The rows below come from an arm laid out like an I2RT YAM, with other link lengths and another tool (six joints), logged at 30 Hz.
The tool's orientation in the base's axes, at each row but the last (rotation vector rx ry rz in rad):
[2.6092, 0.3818, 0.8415]
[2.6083, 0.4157, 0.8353]
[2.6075, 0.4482, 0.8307]
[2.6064, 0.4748, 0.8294]
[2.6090, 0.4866, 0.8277]
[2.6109, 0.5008, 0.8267]
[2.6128, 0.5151, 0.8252]
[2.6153, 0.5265, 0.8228]
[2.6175, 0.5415, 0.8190]
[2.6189, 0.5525, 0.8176]
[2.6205, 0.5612, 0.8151]
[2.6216, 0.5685, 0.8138]
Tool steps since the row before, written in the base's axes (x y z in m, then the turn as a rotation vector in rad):
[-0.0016, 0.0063, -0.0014, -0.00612, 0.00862, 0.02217]
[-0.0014, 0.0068, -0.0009, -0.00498, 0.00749, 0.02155]
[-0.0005, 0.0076, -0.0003, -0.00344, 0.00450, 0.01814]
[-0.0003, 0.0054, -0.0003, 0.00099, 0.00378, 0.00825]
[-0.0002, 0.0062, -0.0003, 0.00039, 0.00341, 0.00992]
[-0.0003, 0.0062, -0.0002, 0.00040, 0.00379, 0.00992]
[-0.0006, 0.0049, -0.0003, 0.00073, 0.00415, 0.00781]
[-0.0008, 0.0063, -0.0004, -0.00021, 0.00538, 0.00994]
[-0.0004, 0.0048, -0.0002, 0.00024, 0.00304, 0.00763]
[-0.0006, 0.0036, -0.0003, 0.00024, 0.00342, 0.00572]
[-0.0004, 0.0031, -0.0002, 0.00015, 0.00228, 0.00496]
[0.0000, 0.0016, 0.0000, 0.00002, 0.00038, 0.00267]
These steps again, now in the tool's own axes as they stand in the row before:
[0.0003, -0.0065, -0.0016, 0.00947, 0.00086, -0.02265]
[0.0011, -0.0067, -0.0019, 0.00962, 0.00178, -0.02120]
[0.0025, -0.0069, -0.0019, 0.00796, 0.00323, -0.01695]
[0.0019, -0.0049, -0.0012, 0.00631, 0.00047, -0.00658]
[0.0023, -0.0056, -0.0013, 0.00649, 0.00139, -0.00813]
[0.0023, -0.0056, -0.0014, 0.00666, 0.00106, -0.00821]
[0.0015, -0.0045, -0.0012, 0.00607, -0.00009, -0.00647]
[0.0020, -0.0058, -0.0015, 0.00691, -0.00047, -0.00894]
[0.0018, -0.0044, -0.0011, 0.00512, 0.00069, -0.00639]
[0.0011, -0.0034, -0.0009, 0.00440, -0.00046, -0.00499]
[0.0010, -0.0029, -0.0007, 0.00346, 0.00018, -0.00422]
[0.0007, -0.0014, -0.0003, 0.00142, 0.00081, -0.00214]

